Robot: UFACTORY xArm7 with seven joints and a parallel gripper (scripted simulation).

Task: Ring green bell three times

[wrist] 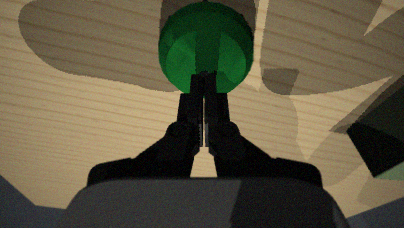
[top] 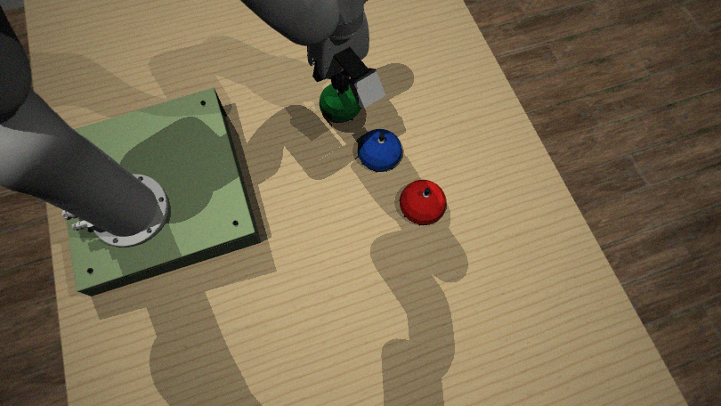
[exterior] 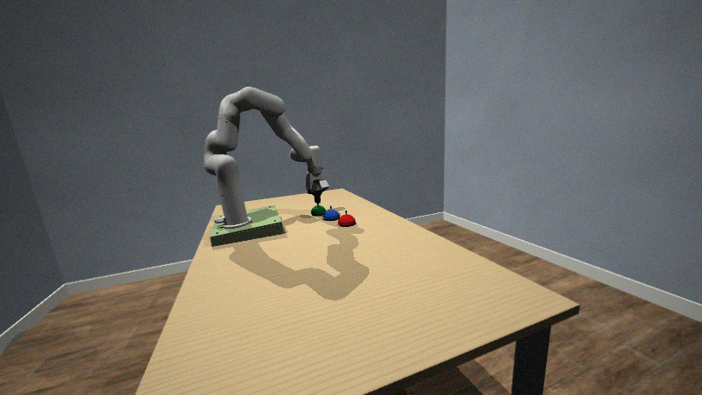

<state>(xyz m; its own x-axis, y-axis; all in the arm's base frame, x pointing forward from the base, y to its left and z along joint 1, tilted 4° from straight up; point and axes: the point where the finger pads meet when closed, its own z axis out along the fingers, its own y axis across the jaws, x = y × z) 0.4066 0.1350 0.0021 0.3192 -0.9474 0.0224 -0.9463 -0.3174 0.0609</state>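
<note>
My hand is 40 mm above the green bell. The rest, counted from my hand: red bell: 80 mm ahead, 250 mm to the right, 40 mm below; blue bell: 40 mm ahead, 120 mm to the right, 40 mm below.
</note>
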